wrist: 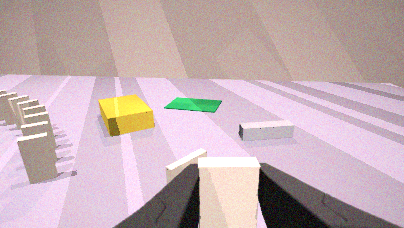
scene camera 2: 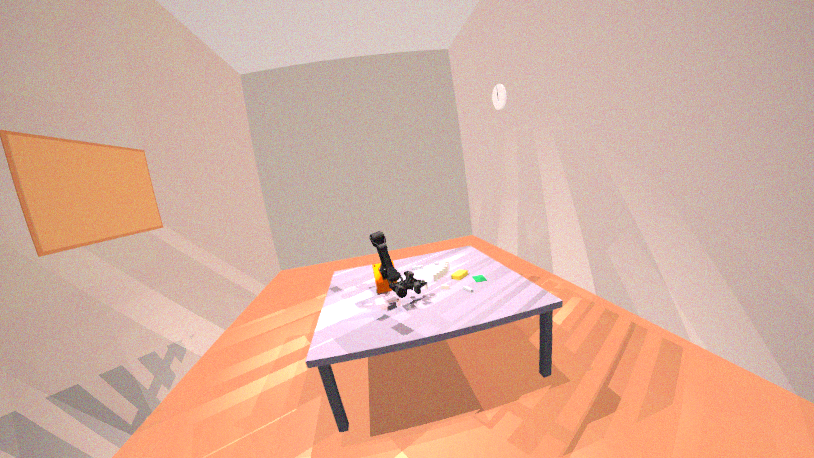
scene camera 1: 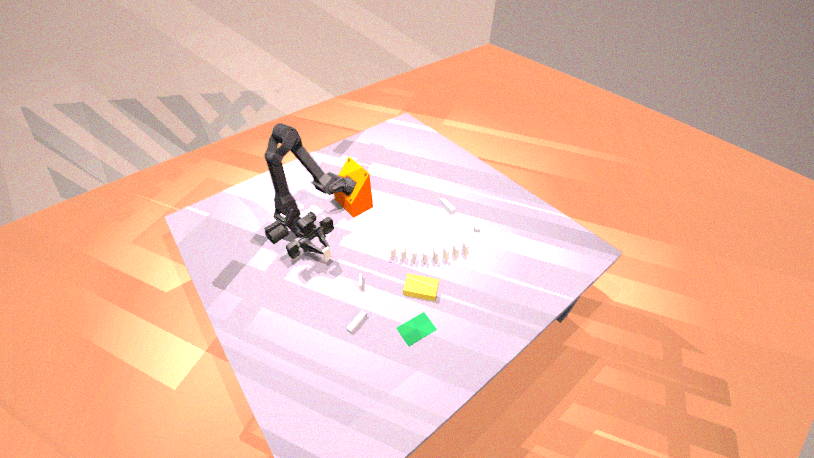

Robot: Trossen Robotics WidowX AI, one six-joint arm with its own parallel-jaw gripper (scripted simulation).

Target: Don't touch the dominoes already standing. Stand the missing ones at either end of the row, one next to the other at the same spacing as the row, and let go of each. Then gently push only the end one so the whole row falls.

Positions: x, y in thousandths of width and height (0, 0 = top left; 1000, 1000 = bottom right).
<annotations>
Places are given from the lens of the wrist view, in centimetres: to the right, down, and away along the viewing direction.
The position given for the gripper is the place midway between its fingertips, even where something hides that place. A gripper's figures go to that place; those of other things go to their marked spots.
gripper (wrist: 561, 757): 1, 3, 10
yellow block (wrist: 311, 502): -12, 0, 36
</annotations>
